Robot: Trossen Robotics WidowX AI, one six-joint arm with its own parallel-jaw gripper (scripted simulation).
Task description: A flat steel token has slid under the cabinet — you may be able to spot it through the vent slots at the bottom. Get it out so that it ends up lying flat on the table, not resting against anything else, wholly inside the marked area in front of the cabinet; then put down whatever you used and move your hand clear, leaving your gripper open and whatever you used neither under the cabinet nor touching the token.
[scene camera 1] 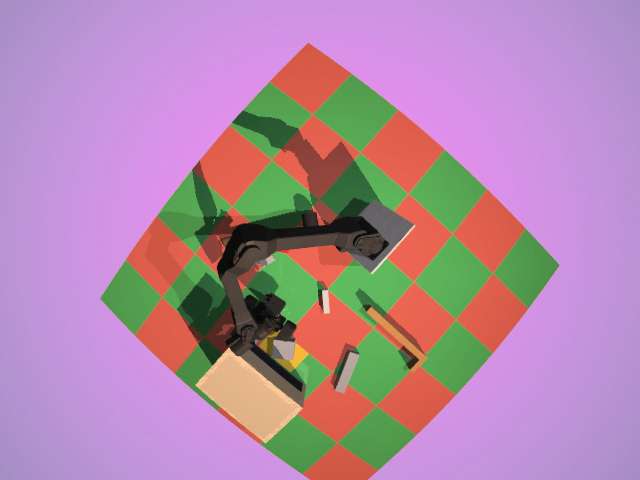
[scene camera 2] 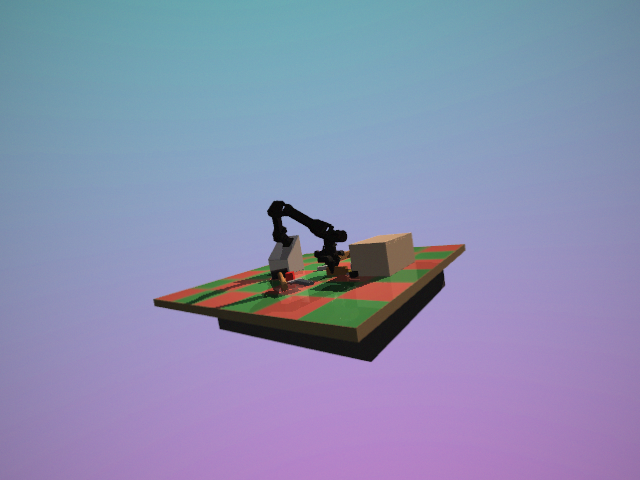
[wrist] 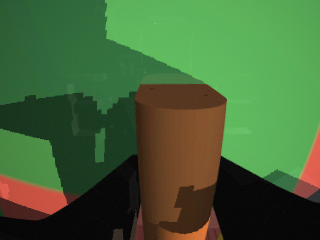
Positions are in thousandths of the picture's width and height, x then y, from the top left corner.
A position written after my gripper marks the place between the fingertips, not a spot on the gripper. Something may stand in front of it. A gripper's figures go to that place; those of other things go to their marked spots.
My gripper (scene camera 1: 426, 649): 1.00 m from the lens. An orange l-shaped hook (scene camera 1: 657, 745): 1.06 m from the lens. A tan cabinet (scene camera 1: 399, 814): 0.96 m from the lens.
